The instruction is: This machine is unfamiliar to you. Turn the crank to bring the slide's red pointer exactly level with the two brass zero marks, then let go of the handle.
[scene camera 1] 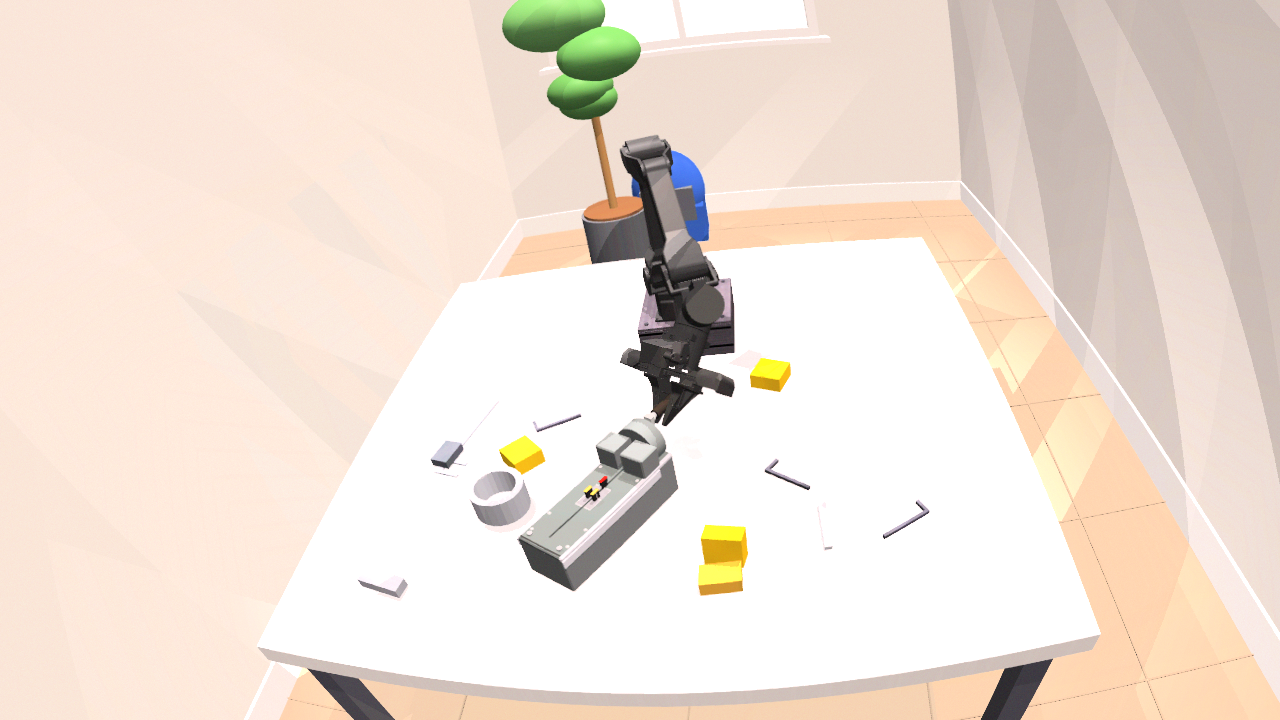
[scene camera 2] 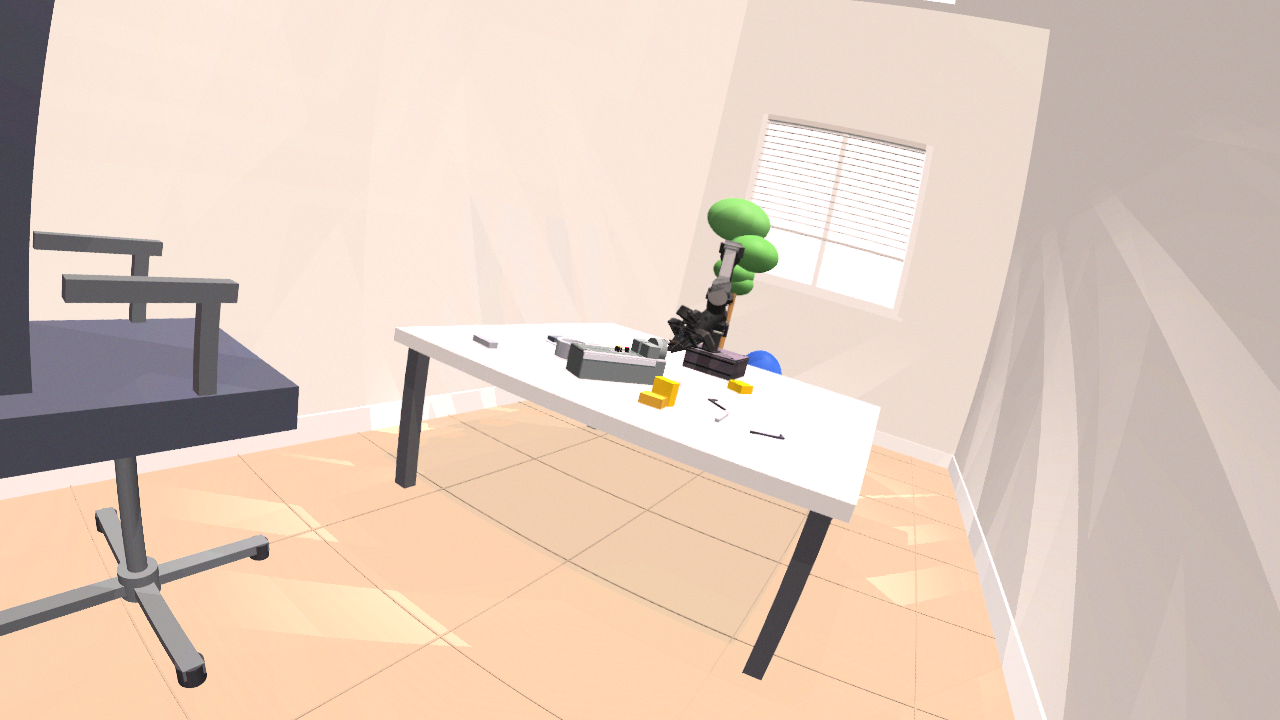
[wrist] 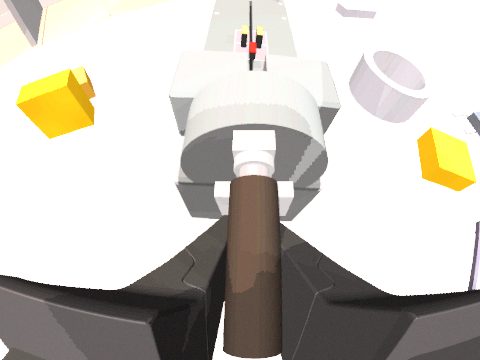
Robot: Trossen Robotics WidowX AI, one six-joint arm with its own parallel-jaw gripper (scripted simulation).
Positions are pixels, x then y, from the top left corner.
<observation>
my gripper: scene camera 1; scene camera 2 668, 351; wrist
same spot on grey slide machine: (wrist: 213, 93) = (scene camera 1: 646, 432)
same spot on my gripper: (wrist: 179, 303) = (scene camera 1: 671, 386)
</observation>
